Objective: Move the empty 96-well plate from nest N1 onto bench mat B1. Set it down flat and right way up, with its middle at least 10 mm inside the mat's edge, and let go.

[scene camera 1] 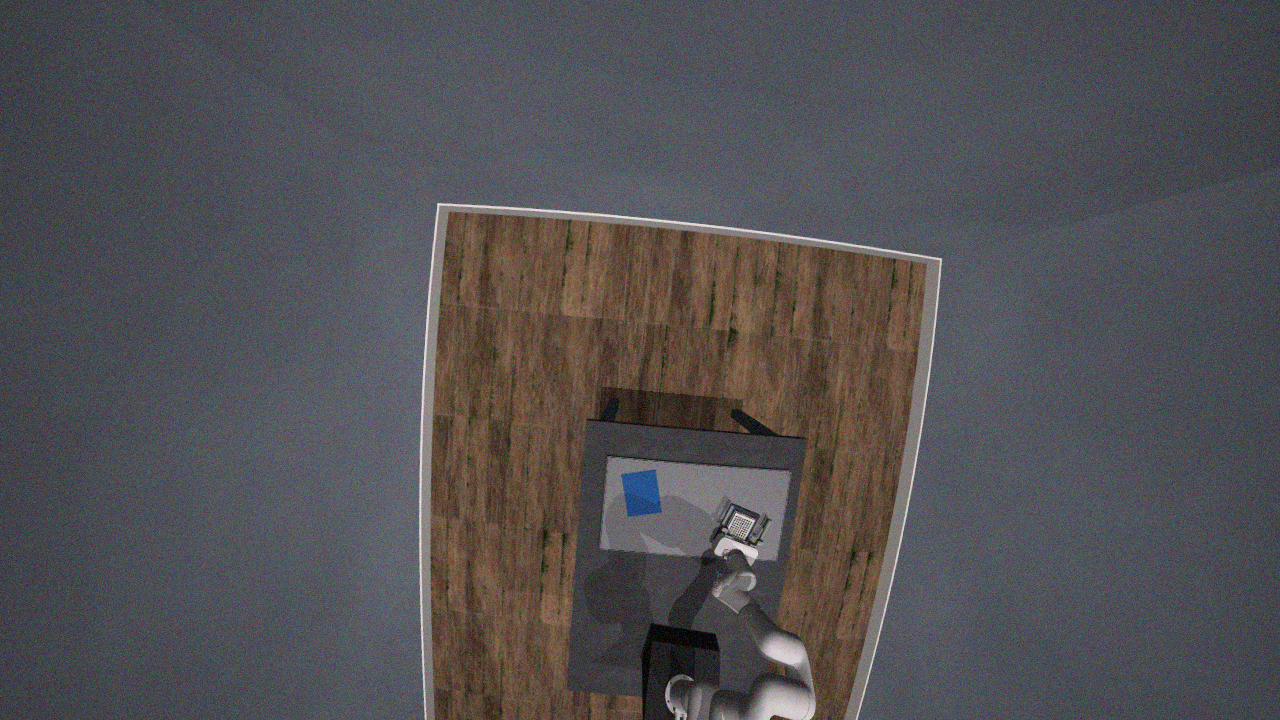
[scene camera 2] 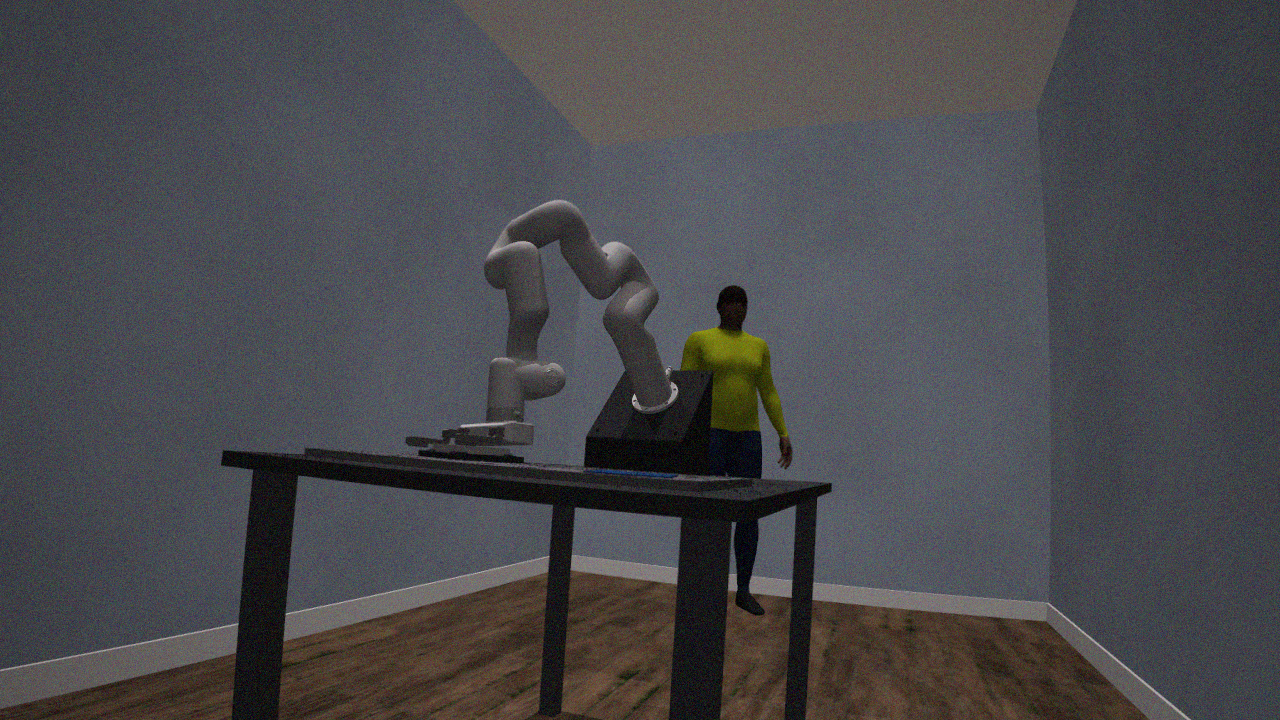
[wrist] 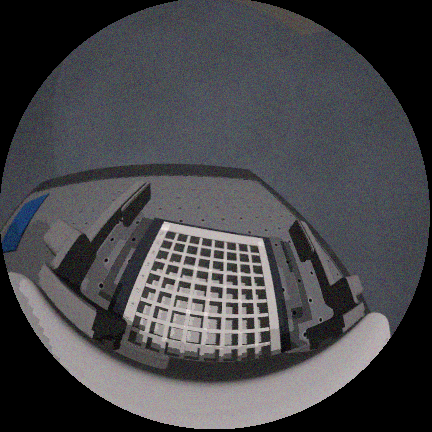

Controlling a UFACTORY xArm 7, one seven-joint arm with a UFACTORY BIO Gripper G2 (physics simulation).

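Frame: origin at the arm's base, x left, y back, z up, level; centimetres.
Seen in the pictures: hand, tool point: (scene camera 1: pixel 748 517) (scene camera 2: pixel 441 440) (wrist: pixel 227 223); arm's base, link origin: (scene camera 1: pixel 681 695) (scene camera 2: pixel 655 398).
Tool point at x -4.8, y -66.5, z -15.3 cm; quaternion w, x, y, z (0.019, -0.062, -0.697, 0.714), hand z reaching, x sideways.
Observation:
Offsets run from my tool point to a thing's top centre. Level surfaces: height alone.
The white 96-well plate @(dx +1.7, dy +6.5, dz -0.5 cm) (scene camera 1: pixel 741 525) (wrist: pixel 215 232) sits flat and right way up in the dark nest N1 @(dx +1.6, dy +6.5, dz -1.7 cm) (scene camera 2: pixel 471 458) (wrist: pixel 280 305), at the right of the board in scene camera 1. My gripper (scene camera 1: pixel 743 511) (scene camera 2: pixel 431 440) (wrist: pixel 219 221) is open and empty, low over the nest. Its fingers stand on both sides of the plate, with a gap on each side in the wrist view. The near end of the plate is partly hidden by the gripper body. The blue bench mat B1 @(dz -2.9 cm) (scene camera 1: pixel 641 493) (scene camera 2: pixel 631 472) (wrist: pixel 22 227) lies at the left of the board, apart from the nest.
A grey board with small holes @(dz -3.1 cm) (scene camera 1: pixel 698 479) (wrist: pixel 200 195) bears the nest and mat on the dark table (scene camera 1: pixel 698 437) (scene camera 2: pixel 778 497). The arm's black pedestal (scene camera 1: pixel 682 638) (scene camera 2: pixel 640 454) stands at the table's rear. A person in yellow (scene camera 2: pixel 733 376) stands behind it.

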